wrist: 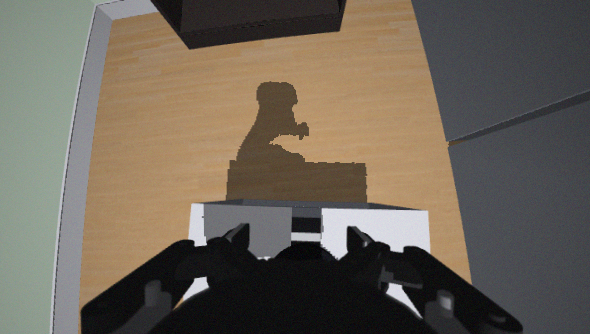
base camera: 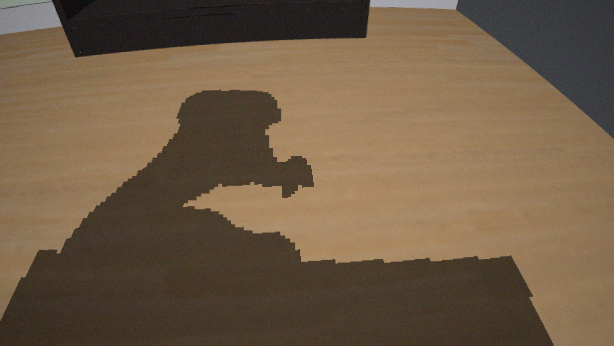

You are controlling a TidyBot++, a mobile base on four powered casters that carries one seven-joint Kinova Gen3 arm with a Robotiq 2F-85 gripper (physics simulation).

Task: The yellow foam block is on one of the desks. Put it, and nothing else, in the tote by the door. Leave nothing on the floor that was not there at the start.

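Frame: origin at the arm's base, x back, y right, z up, level; millimetres.
Where they show: gripper, fingertip midpoint: (wrist: 297,235).
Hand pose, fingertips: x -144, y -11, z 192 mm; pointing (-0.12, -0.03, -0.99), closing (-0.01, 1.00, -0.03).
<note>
After its pixels a point has its place.
My gripper (wrist: 297,235) {z 192, x -144, y -11 mm} is open, with its two dark fingers wide apart in the wrist view. It is above my own white base, and no object shows between the fingers. The yellow foam block, the desks' tops and the tote do not show in either view.
A dark, open-fronted piece of furniture (base camera: 220,31) {z -363, x -960, y -222 mm} (wrist: 265,31) {z -352, x -962, y -208 mm} stands on the wooden floor (base camera: 400,125) {z -396, x -591, y 171 mm} (wrist: 165,125) {z -397, x -487, y -691 mm} ahead. Dark grey panels (base camera: 560,45) {z -308, x -810, y 595 mm} (wrist: 505,65) {z -117, x -585, y 616 mm} run along the right. A green wall (wrist: 40,125) {z -212, x -420, y -1112 mm} with a pale skirting is on the left. My shadow lies on the floor ahead.
</note>
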